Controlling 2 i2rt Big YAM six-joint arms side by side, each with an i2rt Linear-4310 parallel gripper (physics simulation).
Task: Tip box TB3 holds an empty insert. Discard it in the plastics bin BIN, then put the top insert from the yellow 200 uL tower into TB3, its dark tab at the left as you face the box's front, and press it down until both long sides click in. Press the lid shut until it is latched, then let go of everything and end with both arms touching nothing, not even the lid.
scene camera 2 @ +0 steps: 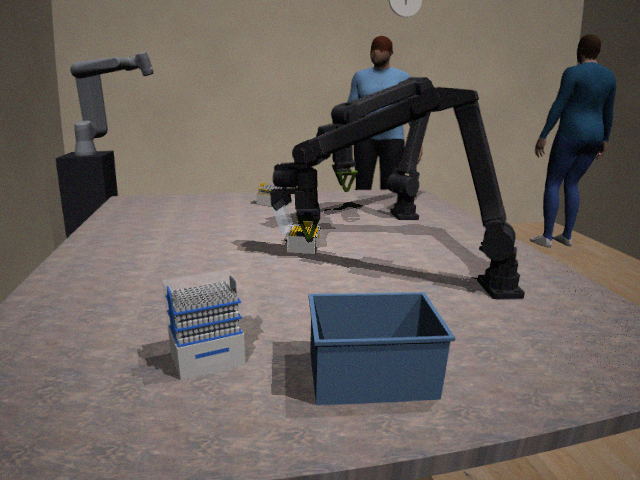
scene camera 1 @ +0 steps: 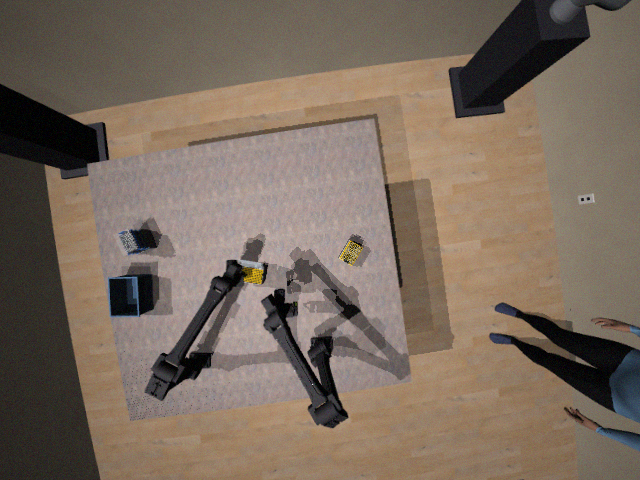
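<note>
Tip box TB3 (scene camera 1: 253, 275) (scene camera 2: 301, 244) stands mid-table with an insert of yellow tips in it. Its clear lid (scene camera 1: 251, 264) (scene camera 2: 282, 219) stands open. My left gripper (scene camera 2: 308, 236) is shut with nothing between its fingers, its tips down at the yellow tips; scene camera 1 hides its fingertips under the wrist. Whether the insert's long sides are clicked in is too small to tell. My right gripper (scene camera 1: 295, 308) (scene camera 2: 346, 187) is open and empty, raised above the table, apart from the box. The yellow tower (scene camera 1: 351, 251) (scene camera 2: 264, 195) stands apart. The blue bin (scene camera 1: 138, 297) (scene camera 2: 379, 369) stands on the table; no insert shows inside.
A tower with blue inserts and pale tips (scene camera 1: 130, 241) (scene camera 2: 206, 322) stands beside the bin. In scene camera 2, the left arm's forearm reaches over the table in front of the right arm. A person (scene camera 2: 379, 82) stands behind the table.
</note>
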